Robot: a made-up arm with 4 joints.
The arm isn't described. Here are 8 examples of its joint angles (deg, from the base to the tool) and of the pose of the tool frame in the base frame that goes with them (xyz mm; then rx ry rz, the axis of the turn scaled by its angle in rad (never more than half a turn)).
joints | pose
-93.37 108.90 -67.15 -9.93 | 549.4 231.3 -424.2 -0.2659 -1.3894 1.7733
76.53 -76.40 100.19 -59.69 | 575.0 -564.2 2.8 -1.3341 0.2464 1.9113
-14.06 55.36 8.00 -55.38 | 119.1 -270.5 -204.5 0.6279 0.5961 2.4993
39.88 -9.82 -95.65 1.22 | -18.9 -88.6 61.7 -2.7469 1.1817 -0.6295
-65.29 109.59 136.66 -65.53 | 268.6 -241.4 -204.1 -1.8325 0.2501 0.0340
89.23 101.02 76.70 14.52 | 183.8 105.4 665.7 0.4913 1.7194 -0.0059
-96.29 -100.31 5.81 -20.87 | 431.6 736.5 20.0 0.6698 0.4333 -0.3530
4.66 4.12 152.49 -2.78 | -23.1 166.7 -95.4 1.8442 -0.5464 0.8384
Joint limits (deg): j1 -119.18..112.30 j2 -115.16..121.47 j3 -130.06..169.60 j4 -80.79..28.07
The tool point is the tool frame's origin. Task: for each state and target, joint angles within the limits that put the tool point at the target. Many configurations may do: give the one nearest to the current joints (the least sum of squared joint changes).
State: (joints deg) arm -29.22 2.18 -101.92 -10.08
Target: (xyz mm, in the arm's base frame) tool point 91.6 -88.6 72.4
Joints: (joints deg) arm -28.71 19.15 -111.93 -48.17
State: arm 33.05 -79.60 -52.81 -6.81
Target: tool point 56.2 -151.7 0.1
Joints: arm 54.76 -35.98 -74.72 -47.63
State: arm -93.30 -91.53 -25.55 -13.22
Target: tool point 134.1 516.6 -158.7
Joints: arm -65.41 -54.33 -26.22 -8.85
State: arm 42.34 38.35 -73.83 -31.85
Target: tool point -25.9 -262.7 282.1
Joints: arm 66.86 13.77 -27.54 22.13
